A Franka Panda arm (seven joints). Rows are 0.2 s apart.
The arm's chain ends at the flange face. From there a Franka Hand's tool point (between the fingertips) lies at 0.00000 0.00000 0.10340 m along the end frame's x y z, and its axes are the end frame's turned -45 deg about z.
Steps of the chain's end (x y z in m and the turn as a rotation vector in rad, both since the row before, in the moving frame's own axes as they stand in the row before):
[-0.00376 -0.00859 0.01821 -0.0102 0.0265 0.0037]
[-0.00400 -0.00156 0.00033 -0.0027 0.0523 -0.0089]
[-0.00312 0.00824 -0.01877 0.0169 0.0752 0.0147]
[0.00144 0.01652 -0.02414 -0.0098 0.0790 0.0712]
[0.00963 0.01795 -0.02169 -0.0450 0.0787 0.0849]
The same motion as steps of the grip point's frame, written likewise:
[0.00460 -0.00605 0.01817 -0.0260 0.0115 0.0037]
[0.00192 0.00007 0.00019 -0.0389 0.0351 -0.0089]
[-0.00134 0.00793 -0.01908 -0.0412 0.0651 0.0147]
[-0.00584 0.01936 -0.02447 -0.0628 0.0489 0.0712]
[-0.00381 0.02863 -0.02211 -0.0875 0.0238 0.0849]

